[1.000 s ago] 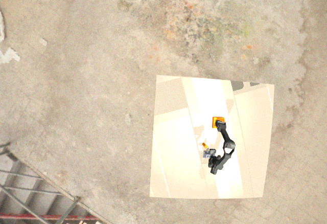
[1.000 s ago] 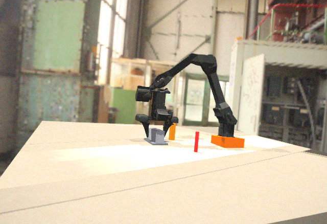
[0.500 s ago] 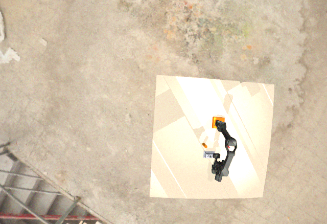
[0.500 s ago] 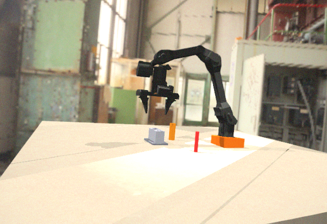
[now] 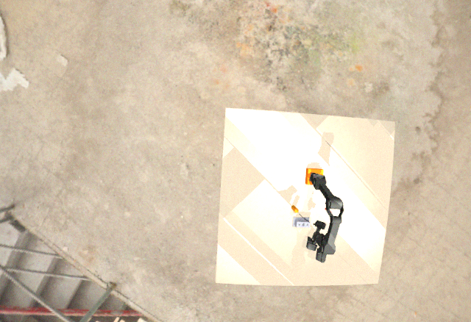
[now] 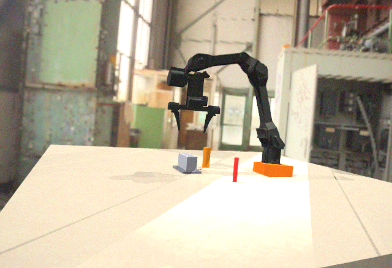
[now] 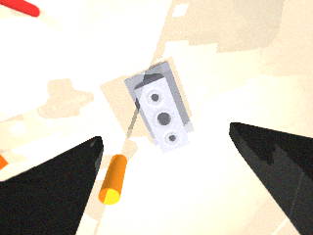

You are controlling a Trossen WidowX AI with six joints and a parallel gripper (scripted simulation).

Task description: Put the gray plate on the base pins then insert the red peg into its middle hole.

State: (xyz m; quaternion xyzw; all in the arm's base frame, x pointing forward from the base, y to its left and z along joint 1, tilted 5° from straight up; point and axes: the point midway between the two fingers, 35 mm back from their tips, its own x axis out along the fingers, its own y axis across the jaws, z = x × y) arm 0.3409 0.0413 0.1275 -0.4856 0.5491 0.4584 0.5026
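My gripper tip is 140 mm to the right of the red peg, 130 mm past it and 110 mm above it. The rest, counted from my gripper tip: gray plate 100 mm below, 20 mm to the right; then orange cylinder 110 mm to the right, 110 mm below, 90 mm behind.
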